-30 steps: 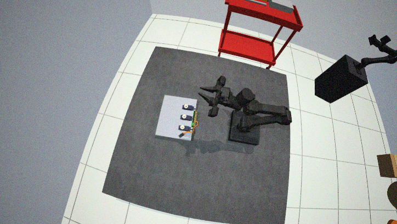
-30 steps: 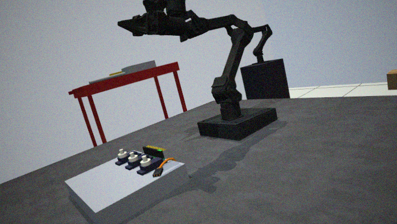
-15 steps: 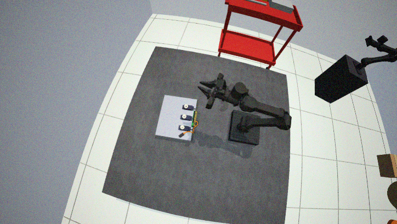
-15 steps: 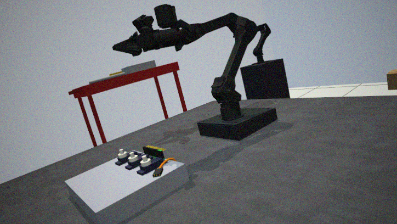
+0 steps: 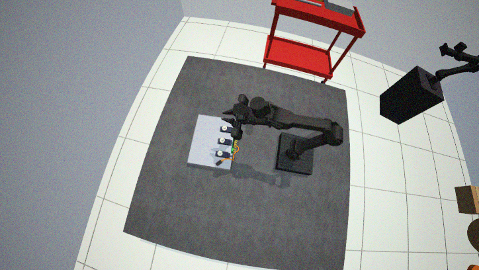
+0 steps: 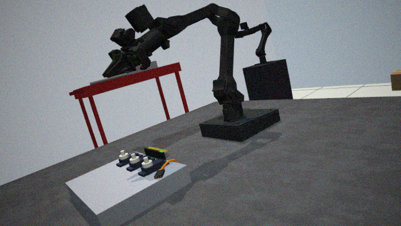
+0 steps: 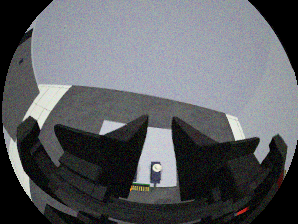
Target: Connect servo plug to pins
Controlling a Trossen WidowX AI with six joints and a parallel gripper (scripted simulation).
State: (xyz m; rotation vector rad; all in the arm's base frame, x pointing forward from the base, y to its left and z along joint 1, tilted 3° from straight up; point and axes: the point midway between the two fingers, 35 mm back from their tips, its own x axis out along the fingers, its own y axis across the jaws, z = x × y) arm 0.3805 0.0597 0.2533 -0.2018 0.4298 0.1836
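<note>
Now: the green mark 80 mm behind my gripper tip, 50 mm to the left of it and 240 mm below it. Round my gripper tip: holder block (80 mm ahead, 50 mm to the left, 290 mm below).
</note>
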